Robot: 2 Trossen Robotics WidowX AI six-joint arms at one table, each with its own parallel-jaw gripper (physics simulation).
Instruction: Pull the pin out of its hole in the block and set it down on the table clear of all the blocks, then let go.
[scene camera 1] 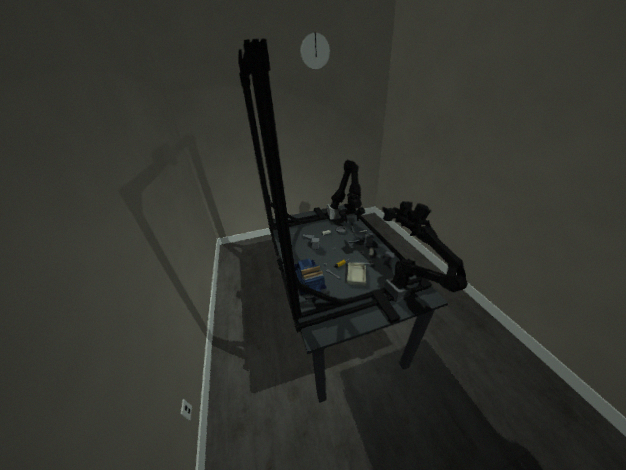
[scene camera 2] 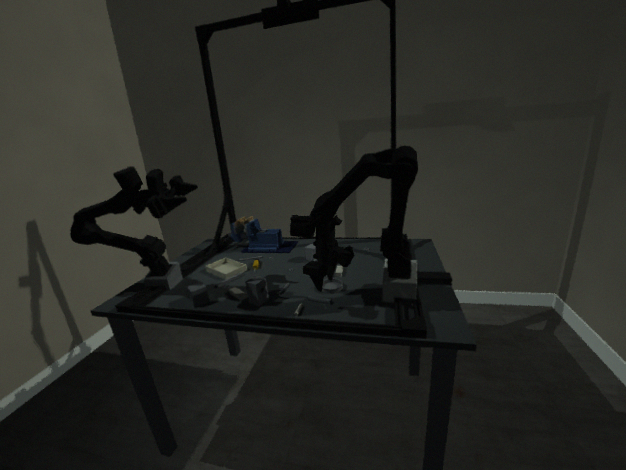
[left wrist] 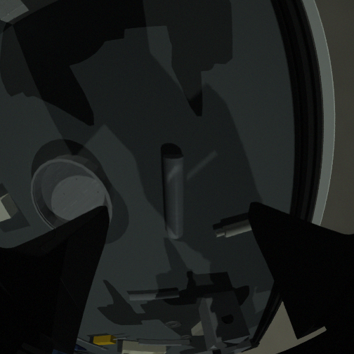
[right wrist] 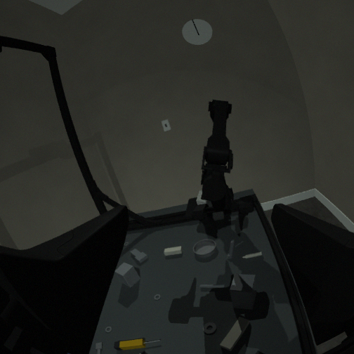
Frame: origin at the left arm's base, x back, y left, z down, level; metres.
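Seen in the pictures: left gripper, between the fingertips: (scene camera 1: 352,221) (scene camera 2: 325,285); right gripper, between the fingertips: (scene camera 1: 388,207) (scene camera 2: 191,192); left arm's base, origin of its link: (scene camera 1: 333,207) (scene camera 2: 400,270); right arm's base, origin of its link: (scene camera 1: 398,284) (scene camera 2: 161,270).
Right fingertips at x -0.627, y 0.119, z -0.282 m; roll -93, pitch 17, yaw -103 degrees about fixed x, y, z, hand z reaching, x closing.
Note:
Pixels of each thing's top centre, then the offset from my right fingertips to it.
- pin, centre of its top: (scene camera 2: 319,297) dx +0.380, dy -0.041, dz +0.361 m
- grey block, centre of its top: (scene camera 2: 255,279) (scene camera 1: 369,234) dx +0.179, dy -0.002, dz +0.293 m
- pale rod, centre of its top: (scene camera 2: 298,307) dx +0.335, dy +0.024, dz +0.361 m
- cream tray, centre of its top: (scene camera 2: 225,265) (scene camera 1: 356,271) dx -0.082, dy -0.194, dz +0.347 m
- yellow screwdriver, centre of its top: (scene camera 1: 342,261) dx +0.035, dy -0.240, dz +0.355 m
The pin (left wrist: 174,200) (scene camera 2: 319,300), a plain grey cylinder, lies flat on the table, apart from the blocks, between the round dish and a small pale rod. My left gripper (left wrist: 179,212) (scene camera 2: 325,284) (right wrist: 228,231) is open above the pin, its fingers on either side and apart from it in the left wrist view. A grey block (scene camera 2: 257,292) (right wrist: 243,281) stands some way off, partly in shadow. My right gripper (right wrist: 202,213) (scene camera 2: 190,193) (scene camera 1: 386,214) is open and empty, raised high above the table's other side.
The round dish (left wrist: 33,186) (right wrist: 194,248) lies beside the pin; the pale rod (left wrist: 237,228) (scene camera 2: 298,309) (right wrist: 252,255) lies on its other side. A cream tray (scene camera 1: 348,281) (scene camera 2: 227,276), yellow screwdriver (scene camera 1: 340,263) (right wrist: 131,344), blue rack, another grey block (right wrist: 127,274) and small parts are farther off.

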